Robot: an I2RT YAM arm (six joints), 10 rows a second.
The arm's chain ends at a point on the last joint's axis. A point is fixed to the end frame.
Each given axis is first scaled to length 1.
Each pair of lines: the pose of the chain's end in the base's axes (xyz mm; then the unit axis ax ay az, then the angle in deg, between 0 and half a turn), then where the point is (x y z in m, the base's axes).
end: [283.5 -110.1 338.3 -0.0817 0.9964 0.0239 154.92]
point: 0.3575 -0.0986 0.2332
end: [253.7 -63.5 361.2 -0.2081 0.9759 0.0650 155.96]
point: 0.3208 -0.0308 0.2559
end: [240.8 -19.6 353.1 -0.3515 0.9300 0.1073 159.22]
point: 0.2908 0.0330 0.2463
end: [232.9 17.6 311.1 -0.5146 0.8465 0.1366 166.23]
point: 0.2530 0.0802 0.2000
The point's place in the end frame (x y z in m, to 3 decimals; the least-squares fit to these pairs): -0.023 -0.002 0.127
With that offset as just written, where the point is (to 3 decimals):
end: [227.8 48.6 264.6 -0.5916 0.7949 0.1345 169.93]
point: 0.234 0.109 0.151
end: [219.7 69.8 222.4 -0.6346 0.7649 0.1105 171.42]
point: 0.223 0.125 0.106
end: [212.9 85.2 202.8 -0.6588 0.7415 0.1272 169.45]
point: 0.214 0.146 0.089
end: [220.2 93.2 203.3 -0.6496 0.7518 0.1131 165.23]
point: 0.231 0.157 0.091
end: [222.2 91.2 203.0 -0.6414 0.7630 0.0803 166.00]
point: 0.238 0.148 0.088
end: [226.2 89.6 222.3 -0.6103 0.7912 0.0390 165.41]
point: 0.253 0.138 0.106
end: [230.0 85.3 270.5 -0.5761 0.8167 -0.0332 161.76]
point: 0.276 0.122 0.156
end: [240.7 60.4 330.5 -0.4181 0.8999 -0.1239 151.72]
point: 0.321 0.075 0.231
